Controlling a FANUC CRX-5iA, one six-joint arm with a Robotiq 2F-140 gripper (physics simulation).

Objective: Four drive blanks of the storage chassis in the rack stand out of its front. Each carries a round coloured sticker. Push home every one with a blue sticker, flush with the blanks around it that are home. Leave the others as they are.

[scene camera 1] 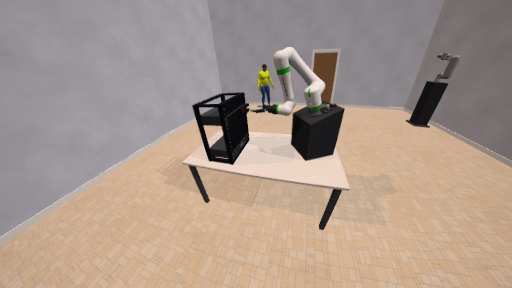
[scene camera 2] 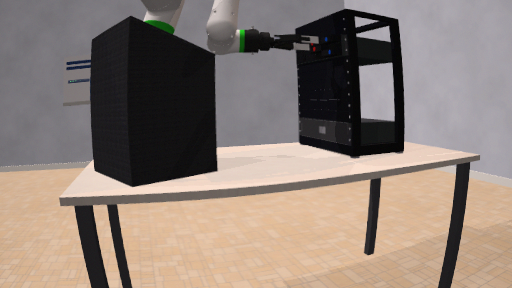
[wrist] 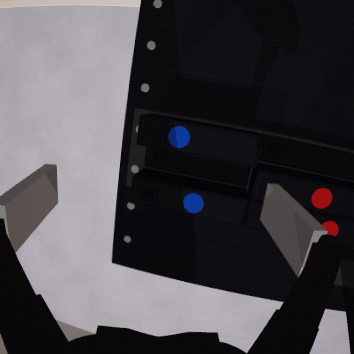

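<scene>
The black rack (scene camera 1: 201, 127) (scene camera 2: 354, 100) stands on the table and holds the storage chassis. In the wrist view, the blank with a blue sticker nearer the image top (wrist: 220, 144) and the other blank with a blue sticker (wrist: 220, 206) stand out past a stickerless blank (wrist: 200, 167) between them. To their right are a red-stickered blank (wrist: 300, 192) and another red sticker (wrist: 331, 229), partly covered by the right finger. My gripper (scene camera 1: 256, 110) (scene camera 2: 309, 43) (wrist: 161, 193) is open and empty, its fingertips close before the chassis front. Whether they touch anything cannot be told.
The table (scene camera 1: 280, 167) (scene camera 2: 270, 182) carries the rack and the black pedestal (scene camera 1: 315, 132) (scene camera 2: 170, 115) under the arm. A person in yellow (scene camera 1: 264, 82) stands beyond the table. Another arm on a black stand (scene camera 1: 428, 102) is at the far right. A brown door (scene camera 1: 325, 67) is in the back wall.
</scene>
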